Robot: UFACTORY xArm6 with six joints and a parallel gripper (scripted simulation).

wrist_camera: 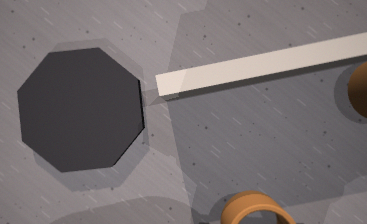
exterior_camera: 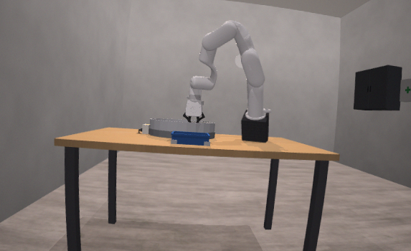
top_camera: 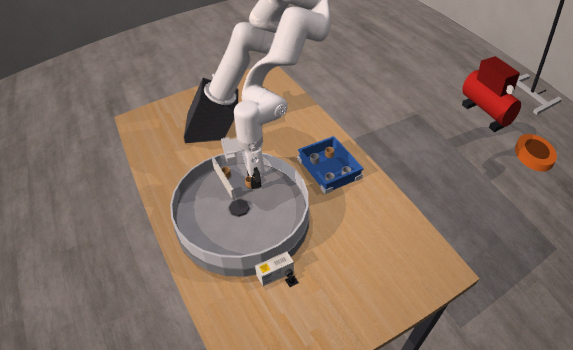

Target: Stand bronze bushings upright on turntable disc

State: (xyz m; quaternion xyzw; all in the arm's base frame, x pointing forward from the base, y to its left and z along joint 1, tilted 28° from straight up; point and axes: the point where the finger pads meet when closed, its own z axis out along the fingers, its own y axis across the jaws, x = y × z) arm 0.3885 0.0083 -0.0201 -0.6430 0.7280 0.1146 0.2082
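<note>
Now: the blue crate 270 mm to the left of my hand, 60 mm below it and 10 mm behind it. Round my hand: grey turntable disc: 80 mm to the right, 80 mm ahead, 30 mm below.
</note>
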